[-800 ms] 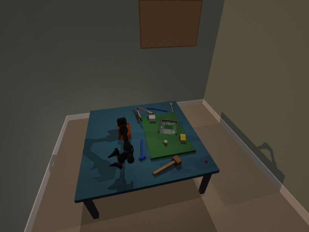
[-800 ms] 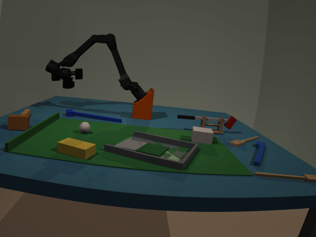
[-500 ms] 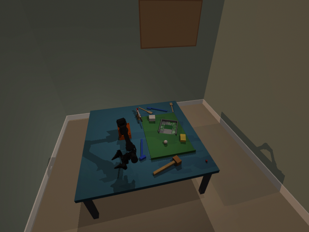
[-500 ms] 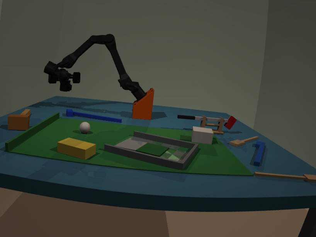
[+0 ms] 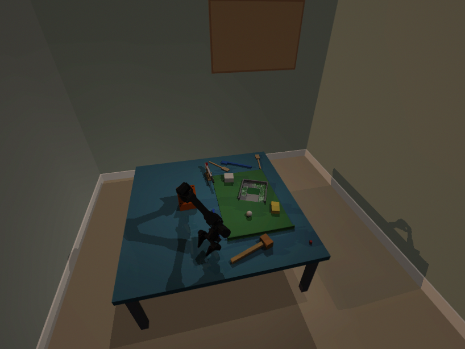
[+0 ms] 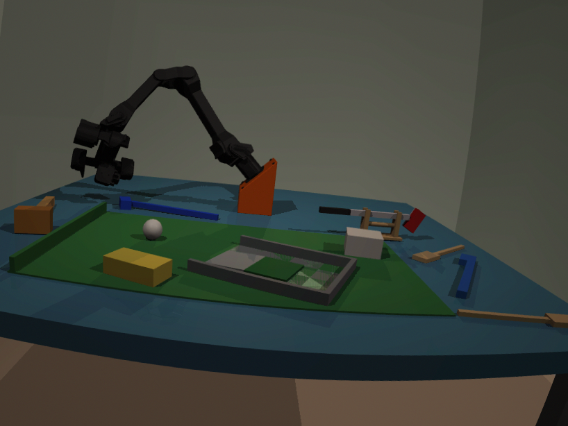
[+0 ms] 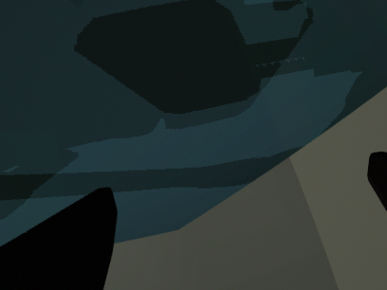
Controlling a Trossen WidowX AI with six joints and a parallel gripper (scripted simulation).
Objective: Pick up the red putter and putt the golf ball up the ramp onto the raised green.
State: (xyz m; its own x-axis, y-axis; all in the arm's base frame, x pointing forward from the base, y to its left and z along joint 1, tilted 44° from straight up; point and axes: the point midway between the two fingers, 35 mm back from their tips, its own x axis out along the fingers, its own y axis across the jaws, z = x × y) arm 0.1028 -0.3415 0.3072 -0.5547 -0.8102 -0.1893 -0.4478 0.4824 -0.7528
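Now: gripper tip 370 mm short of the white golf ball, 290 mm to the right of it and 30 mm above it. Also, from my gripper tip: yellow block 580 mm ahead, 320 mm to the left, 40 mm below; then green mat 470 mm to the left, 400 mm ahead, 50 mm below; then grey frame 570 mm to the left, 470 mm ahead, 50 mm below.
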